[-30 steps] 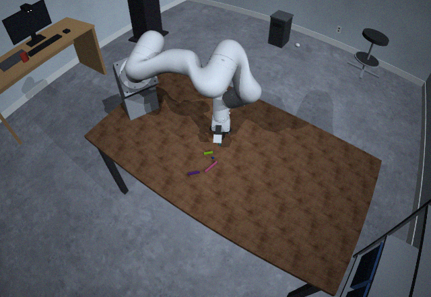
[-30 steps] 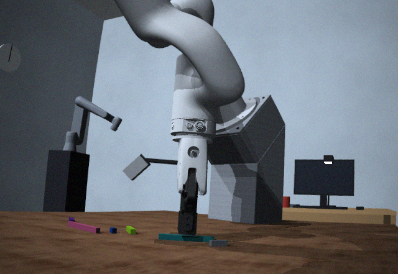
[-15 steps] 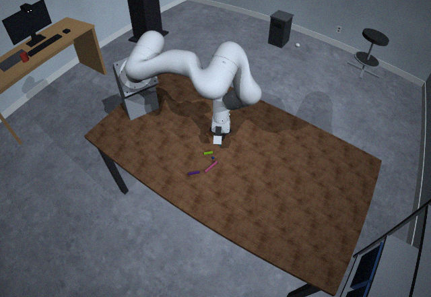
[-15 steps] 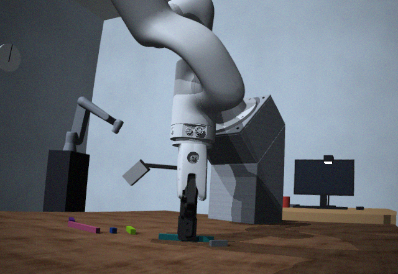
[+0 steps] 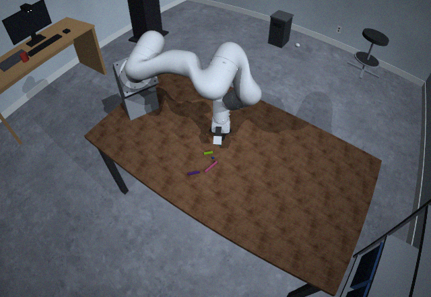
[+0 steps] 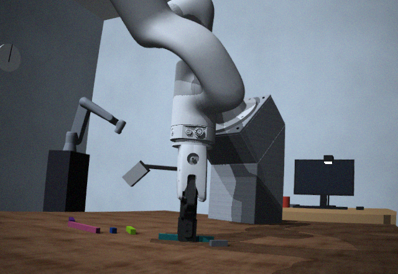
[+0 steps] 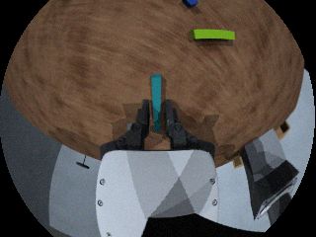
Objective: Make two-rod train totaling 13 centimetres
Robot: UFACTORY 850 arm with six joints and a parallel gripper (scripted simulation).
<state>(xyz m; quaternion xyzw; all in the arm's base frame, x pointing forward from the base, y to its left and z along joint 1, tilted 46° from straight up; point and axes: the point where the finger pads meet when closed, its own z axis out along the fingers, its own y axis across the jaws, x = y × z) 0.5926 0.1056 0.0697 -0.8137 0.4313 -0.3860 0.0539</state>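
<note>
Now: hand 2 cm above the turquoise rod. From my hand the other things lie so: grey rod: 7 cm to the left, 2 cm below, 2 cm ahead; then blue rod: 14 cm to the right, 3 cm ahead, 2 cm below; then lime rod: 12 cm to the right, 2 cm below, 1 cm behind.
</note>
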